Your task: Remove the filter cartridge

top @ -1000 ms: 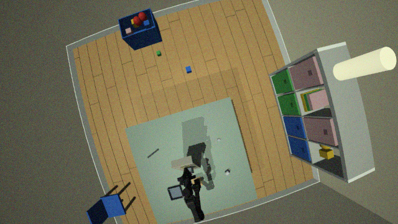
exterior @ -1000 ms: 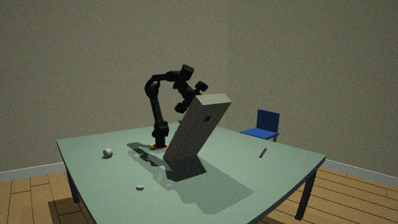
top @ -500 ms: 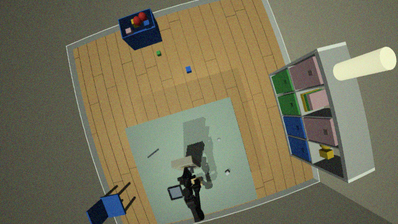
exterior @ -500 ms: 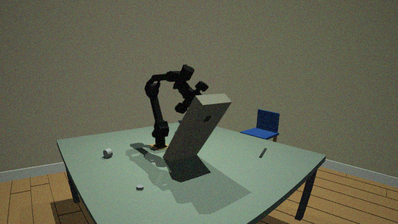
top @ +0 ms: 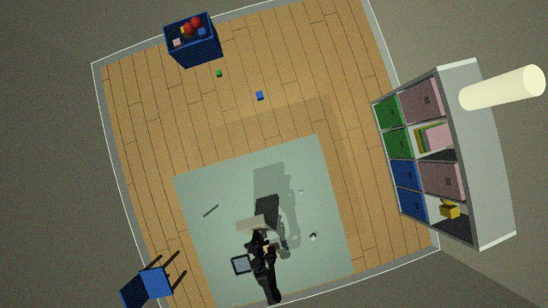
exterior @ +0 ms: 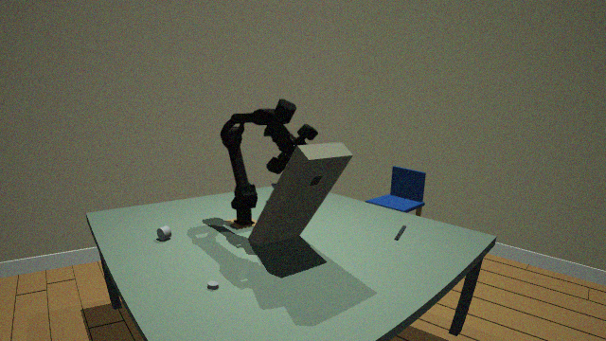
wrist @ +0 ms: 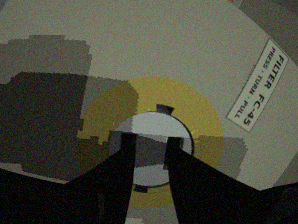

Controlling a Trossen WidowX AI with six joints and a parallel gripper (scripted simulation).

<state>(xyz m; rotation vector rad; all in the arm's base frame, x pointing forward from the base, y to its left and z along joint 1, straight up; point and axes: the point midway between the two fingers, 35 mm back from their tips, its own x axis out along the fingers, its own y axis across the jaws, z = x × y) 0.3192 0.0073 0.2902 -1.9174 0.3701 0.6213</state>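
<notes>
Right now the round filter cartridge is 1 cm below my gripper tip and 1 cm ahead of it. From my gripper tip the other things lie so: small grey lump (38 cm to the right, 32 cm behind, 25 cm below); then grey square tray (41 cm behind, 27 cm to the left, 26 cm below).
</notes>
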